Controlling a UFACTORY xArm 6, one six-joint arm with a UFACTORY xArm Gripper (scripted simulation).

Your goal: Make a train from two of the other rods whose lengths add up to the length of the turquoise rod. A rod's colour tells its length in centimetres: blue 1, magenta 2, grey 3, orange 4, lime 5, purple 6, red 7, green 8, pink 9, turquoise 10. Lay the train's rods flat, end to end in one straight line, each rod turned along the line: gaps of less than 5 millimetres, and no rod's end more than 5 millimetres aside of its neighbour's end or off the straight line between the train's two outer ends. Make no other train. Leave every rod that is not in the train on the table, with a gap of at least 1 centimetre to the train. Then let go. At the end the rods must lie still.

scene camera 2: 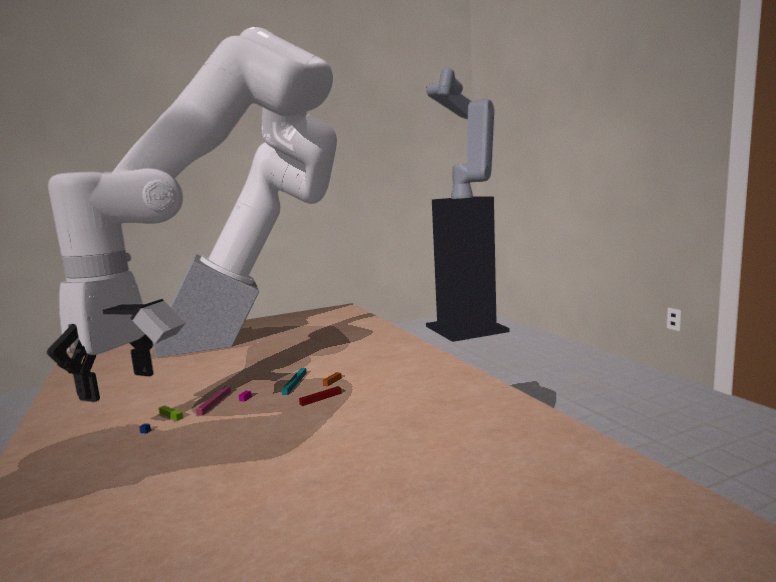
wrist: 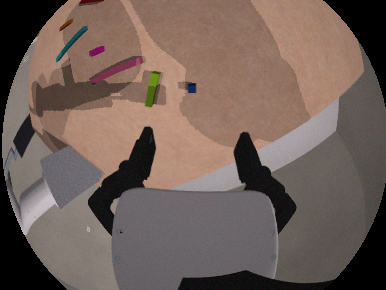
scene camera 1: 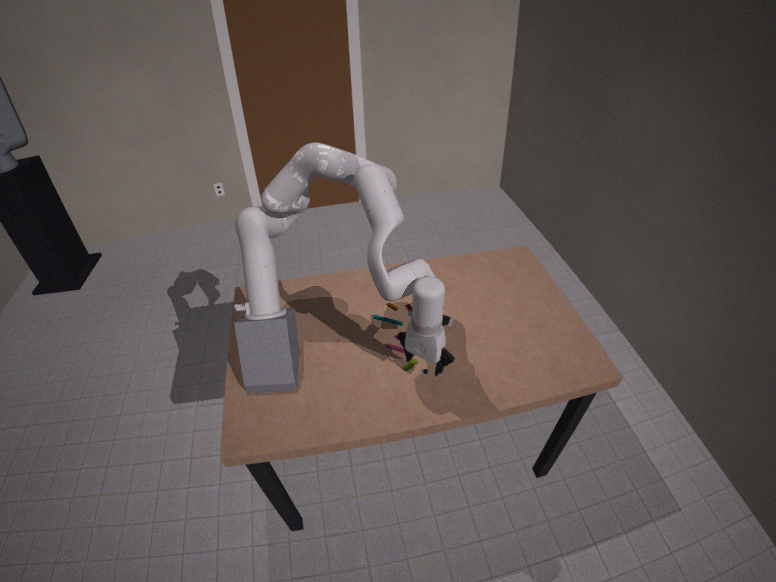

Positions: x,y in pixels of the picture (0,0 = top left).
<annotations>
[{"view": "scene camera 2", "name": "my gripper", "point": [118,387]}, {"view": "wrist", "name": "my gripper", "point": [196,139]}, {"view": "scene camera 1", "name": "my gripper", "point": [424,365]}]
</annotations>
